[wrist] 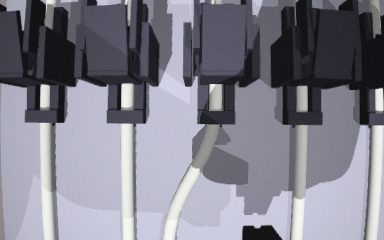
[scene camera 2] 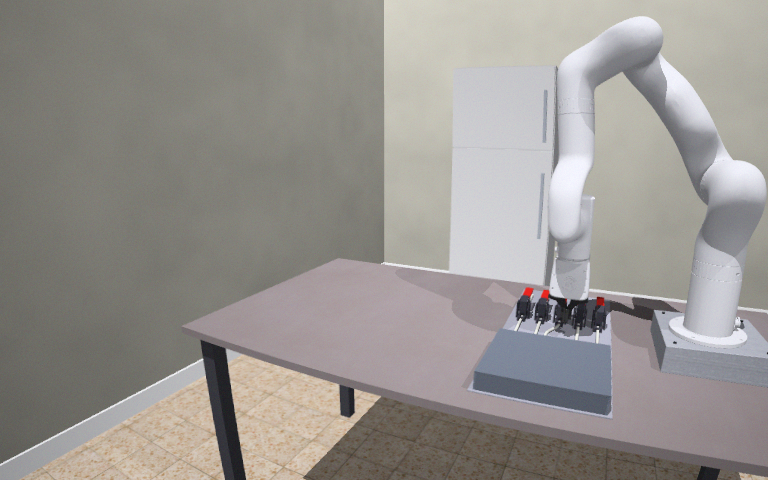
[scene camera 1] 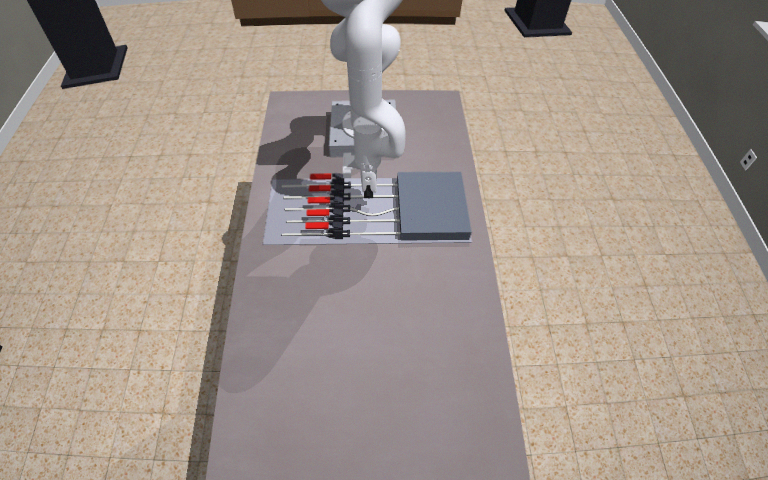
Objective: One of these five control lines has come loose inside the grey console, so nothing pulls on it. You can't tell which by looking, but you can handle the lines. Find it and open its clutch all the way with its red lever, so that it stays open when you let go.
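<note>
A pale baseplate is there in the pictures, and so is my gripper.
</note>
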